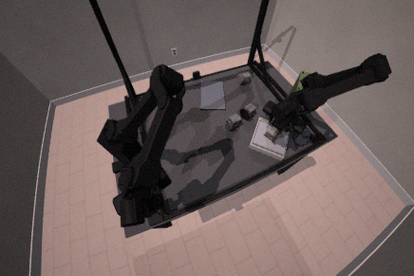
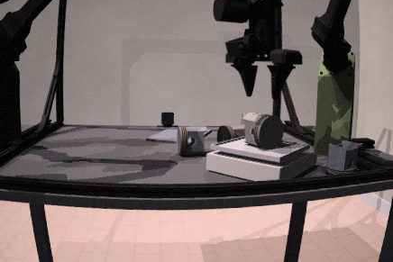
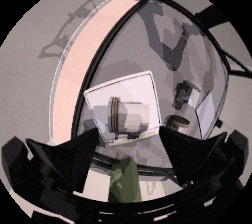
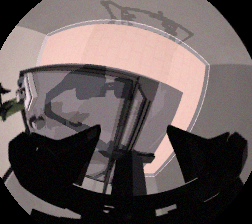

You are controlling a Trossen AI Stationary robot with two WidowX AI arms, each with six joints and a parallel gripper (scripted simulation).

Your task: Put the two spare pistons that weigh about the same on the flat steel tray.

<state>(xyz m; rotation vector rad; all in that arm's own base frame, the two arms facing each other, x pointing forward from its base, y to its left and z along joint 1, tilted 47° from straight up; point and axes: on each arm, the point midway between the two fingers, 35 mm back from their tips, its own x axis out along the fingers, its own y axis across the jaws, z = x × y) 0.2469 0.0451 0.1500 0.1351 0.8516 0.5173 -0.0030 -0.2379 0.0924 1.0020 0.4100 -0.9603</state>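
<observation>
Right now my left hand is 10 mm to the right of the white scale pan and 150 mm above it. The rest, counted from my left hand: flat grey steel tray (410 mm behind, 160 mm to the right, 190 mm below); then piston (460 mm behind, 80 mm to the left, 160 mm below).
</observation>
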